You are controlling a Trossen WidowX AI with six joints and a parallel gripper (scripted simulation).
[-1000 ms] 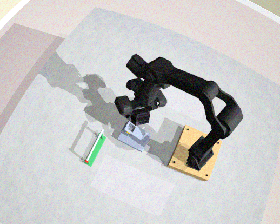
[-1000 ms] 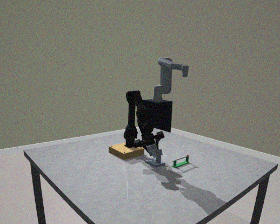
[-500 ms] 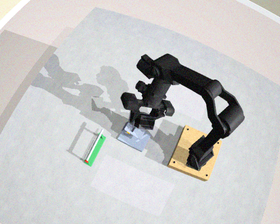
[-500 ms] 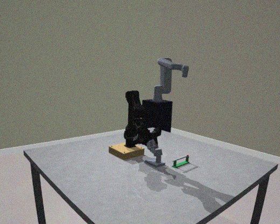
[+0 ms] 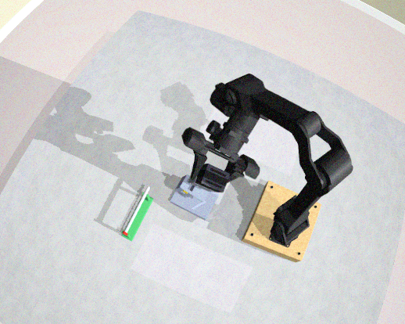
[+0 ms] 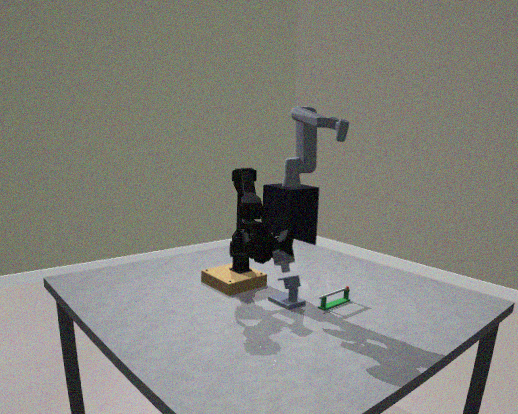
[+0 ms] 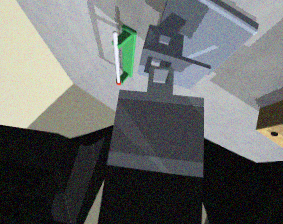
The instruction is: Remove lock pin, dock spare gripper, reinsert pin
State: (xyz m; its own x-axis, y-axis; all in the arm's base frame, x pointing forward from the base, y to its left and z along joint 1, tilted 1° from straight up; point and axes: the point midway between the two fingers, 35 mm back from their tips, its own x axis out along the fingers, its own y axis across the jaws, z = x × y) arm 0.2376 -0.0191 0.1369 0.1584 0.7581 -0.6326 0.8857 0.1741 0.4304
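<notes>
The narrow green cradle is 13 cm ahead of my gripper tip, 12 cm to the left of it and 14 cm below it. Round my gripper tip: spare gripper (1 cm to the right, 1 cm above); then mount (3 cm ahead, 11 cm below).
</notes>
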